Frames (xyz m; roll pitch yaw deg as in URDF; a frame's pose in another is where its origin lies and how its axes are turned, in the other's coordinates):
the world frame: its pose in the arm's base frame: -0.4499 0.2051 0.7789 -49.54 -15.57 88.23
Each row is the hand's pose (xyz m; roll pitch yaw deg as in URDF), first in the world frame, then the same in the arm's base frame.
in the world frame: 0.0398 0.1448 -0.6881 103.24 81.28 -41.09
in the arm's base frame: -0.0147 0.3795 0.2533 77.24 30.94 16.01
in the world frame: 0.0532 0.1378 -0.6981 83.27 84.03 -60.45
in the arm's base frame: -0.0022 0.3923 0.2558 74.51 32.79 12.29
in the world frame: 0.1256 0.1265 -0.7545 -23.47 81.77 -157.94
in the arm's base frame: 0.0504 0.4680 0.2483 58.09 37.94 0.67
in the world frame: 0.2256 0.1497 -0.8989 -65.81 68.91 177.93
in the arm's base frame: 0.1491 0.5912 0.1678 28.15 43.57 -16.26
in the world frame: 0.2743 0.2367 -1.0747 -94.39 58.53 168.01
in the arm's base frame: 0.2293 0.6841 0.0072 -2.01 48.57 -30.81
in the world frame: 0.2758 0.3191 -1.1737 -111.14 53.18 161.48
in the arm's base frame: 0.2523 0.7189 -0.1146 -19.69 52.42 -39.01
